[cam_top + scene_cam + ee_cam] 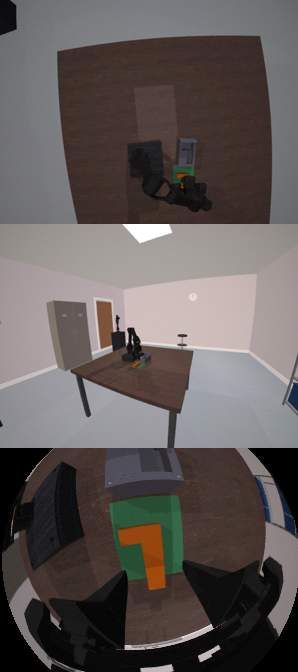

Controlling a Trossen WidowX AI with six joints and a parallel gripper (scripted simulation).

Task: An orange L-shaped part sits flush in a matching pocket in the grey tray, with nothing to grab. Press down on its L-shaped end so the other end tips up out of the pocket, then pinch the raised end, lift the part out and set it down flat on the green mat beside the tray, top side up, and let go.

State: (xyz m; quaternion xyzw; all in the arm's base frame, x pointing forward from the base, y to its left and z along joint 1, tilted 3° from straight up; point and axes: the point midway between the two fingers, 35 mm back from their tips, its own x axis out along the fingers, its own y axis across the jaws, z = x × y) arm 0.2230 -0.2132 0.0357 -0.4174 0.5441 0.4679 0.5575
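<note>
My gripper tip is now 5 cm above the orange L-shaped part, 1 cm to the right of it and 1 cm past it. Also, from my gripper tip: green mat 9 cm below, 2 cm to the left, 1 cm ahead.
</note>
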